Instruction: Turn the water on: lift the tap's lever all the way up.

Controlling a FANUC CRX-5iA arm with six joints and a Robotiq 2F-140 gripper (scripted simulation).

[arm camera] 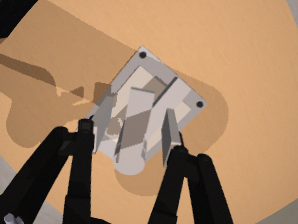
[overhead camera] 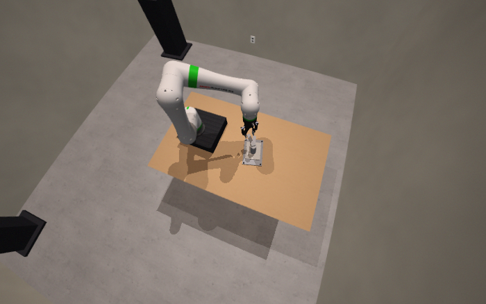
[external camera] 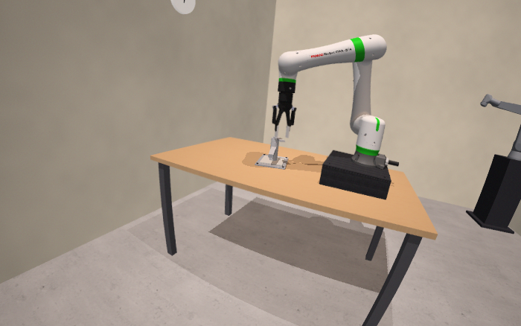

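The tap lever is 20 mm ahead of my hand, 30 mm to the right of it and 50 mm below it.
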